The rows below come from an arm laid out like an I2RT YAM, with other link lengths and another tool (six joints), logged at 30 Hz.
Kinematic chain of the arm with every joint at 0, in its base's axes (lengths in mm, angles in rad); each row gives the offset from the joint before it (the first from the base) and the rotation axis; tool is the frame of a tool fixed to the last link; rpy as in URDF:
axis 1: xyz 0 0 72.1 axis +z
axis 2: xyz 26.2 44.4 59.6 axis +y
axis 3: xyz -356.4 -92.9 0 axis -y
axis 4: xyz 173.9 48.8 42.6 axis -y
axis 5: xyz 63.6 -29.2 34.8 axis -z
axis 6: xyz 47.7 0 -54.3 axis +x
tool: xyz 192 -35 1 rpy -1.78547 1.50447 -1.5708
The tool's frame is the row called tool.
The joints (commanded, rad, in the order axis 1, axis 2, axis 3, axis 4, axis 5, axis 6), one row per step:
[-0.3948 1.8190 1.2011 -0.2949 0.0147 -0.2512]
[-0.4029 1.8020 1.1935 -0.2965 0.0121 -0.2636]
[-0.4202 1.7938 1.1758 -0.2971 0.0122 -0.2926]
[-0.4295 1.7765 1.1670 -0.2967 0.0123 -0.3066]
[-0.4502 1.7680 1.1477 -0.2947 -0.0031 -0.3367]
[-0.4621 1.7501 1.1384 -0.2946 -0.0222 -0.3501]
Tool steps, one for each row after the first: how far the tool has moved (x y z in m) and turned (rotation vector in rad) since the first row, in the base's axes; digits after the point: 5 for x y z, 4 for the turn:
[-0.00438 -0.00136 0.00458 -0.0081 -0.0049 0.0033]
[-0.01317 -0.00574 0.00244 -0.0203 0.0119 0.0089]
[-0.01805 -0.00796 0.00705 -0.0318 0.0075 0.0105]
[-0.02569 -0.01005 0.00446 -0.0337 0.0181 0.0232]
[-0.02912 -0.00891 0.00849 -0.0316 0.0069 0.0334]

